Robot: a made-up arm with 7 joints.
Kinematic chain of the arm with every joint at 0, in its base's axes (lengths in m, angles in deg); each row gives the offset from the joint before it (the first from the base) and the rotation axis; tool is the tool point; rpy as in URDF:
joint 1: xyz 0 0 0 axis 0.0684 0.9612 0.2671
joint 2: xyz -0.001 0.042 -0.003 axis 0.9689 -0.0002 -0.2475
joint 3: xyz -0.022 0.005 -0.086 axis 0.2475 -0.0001 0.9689
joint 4: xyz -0.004 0 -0.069 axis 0.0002 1 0
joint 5: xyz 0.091 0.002 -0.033 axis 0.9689 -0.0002 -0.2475
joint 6: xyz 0.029 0 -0.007 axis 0.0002 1 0
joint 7: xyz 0.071 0 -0.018 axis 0.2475 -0.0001 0.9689
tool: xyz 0 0 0 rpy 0 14.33 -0.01
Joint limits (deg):
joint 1: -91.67..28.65
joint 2: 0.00..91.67
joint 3: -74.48..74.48
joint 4: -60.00..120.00
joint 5: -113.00..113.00
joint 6: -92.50..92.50
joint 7: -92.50..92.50
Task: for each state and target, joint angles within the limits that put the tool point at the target. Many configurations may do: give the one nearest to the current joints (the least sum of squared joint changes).
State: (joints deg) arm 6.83 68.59 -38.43 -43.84 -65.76 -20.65 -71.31
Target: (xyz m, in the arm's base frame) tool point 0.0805 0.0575 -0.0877
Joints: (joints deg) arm 24.70 73.84 -29.64 -51.99 -64.31 -39.87 -71.31
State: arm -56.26 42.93 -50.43 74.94 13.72 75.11 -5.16
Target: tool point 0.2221 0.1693 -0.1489
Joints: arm -68.66 21.63 -50.41 92.07 12.96 92.50 -5.16
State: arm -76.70 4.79 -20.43 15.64 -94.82 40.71 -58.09
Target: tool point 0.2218 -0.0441 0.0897
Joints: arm -76.01 18.01 -2.16 -6.73 -101.94 41.79 -58.09
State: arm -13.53 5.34 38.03 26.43 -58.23 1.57 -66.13
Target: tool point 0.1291 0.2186 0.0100
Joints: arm -20.64 27.21 51.94 -22.04 -55.23 -13.47 -66.13
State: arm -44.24 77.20 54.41 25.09 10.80 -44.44 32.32
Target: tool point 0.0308 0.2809 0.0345
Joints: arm -15.41 52.42 74.48 22.79 -28.94 -72.66 32.32
